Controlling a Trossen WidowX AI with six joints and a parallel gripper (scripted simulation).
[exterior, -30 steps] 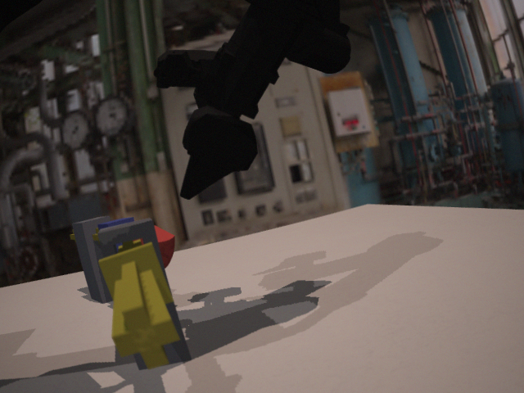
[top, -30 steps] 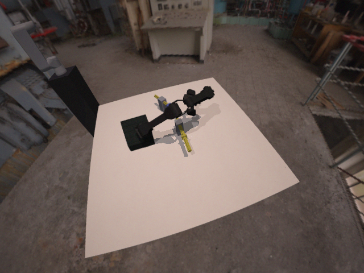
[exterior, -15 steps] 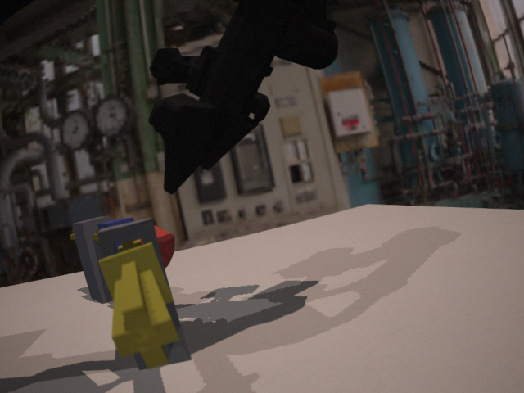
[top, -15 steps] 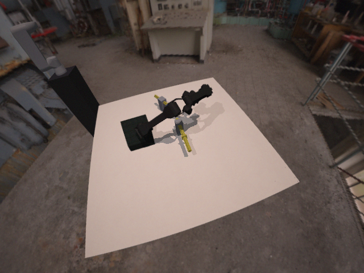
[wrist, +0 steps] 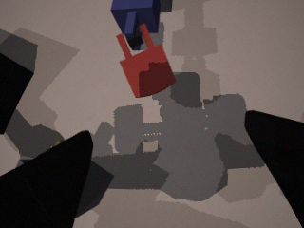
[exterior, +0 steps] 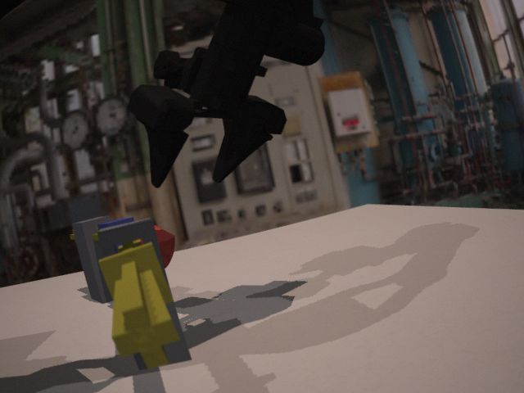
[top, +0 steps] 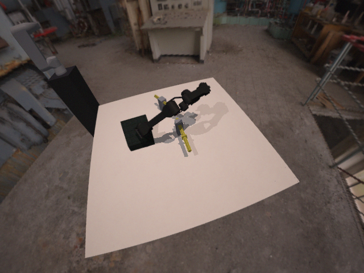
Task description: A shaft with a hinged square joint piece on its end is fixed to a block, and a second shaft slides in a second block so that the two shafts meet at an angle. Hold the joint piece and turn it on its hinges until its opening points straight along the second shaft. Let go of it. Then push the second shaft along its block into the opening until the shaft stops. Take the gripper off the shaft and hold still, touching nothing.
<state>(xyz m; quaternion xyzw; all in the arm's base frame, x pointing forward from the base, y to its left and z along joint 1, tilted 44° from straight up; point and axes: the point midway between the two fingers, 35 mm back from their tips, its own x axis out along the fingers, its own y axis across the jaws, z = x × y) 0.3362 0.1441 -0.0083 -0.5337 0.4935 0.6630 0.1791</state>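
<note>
The dark red joint piece lies 6 cm below my gripper tip, 6 cm behind it and 4 cm to the left of it.
</note>
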